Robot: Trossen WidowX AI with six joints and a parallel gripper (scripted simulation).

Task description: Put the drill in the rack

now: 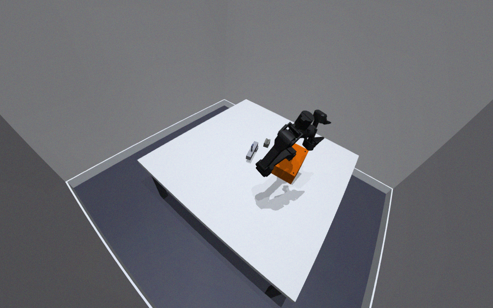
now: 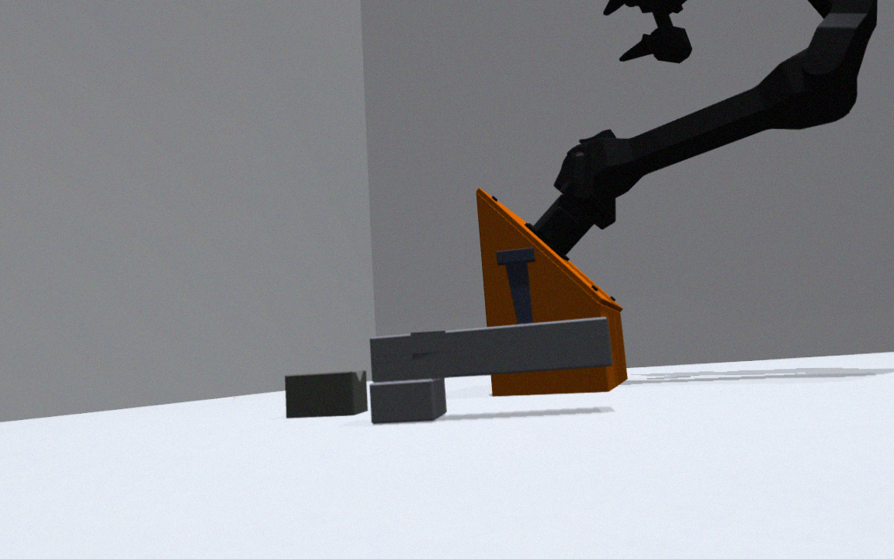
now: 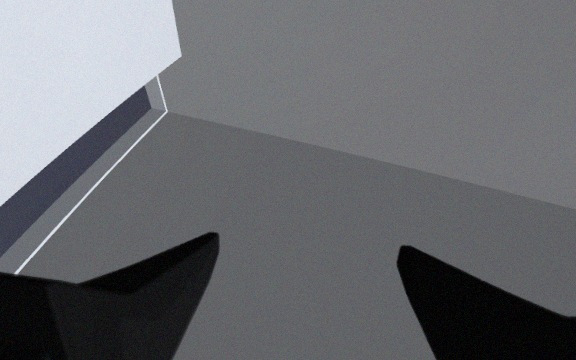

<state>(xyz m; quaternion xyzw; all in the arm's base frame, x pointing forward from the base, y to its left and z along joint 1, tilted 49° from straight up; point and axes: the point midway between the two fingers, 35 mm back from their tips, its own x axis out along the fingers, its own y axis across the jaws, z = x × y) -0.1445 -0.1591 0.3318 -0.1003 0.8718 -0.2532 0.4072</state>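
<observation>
Now: the dark t-shaped key 41 cm ahead of my gripper tip, 11 cm to the right of it and 44 cm below it. Round my gripper tip: grey housing (41 cm ahead, 14 cm to the right, 49 cm below); then dark v-notched rack (36 cm ahead, 31 cm to the right, 51 cm below); then drill (41 cm ahead, 16 cm to the right, 48 cm below).
</observation>
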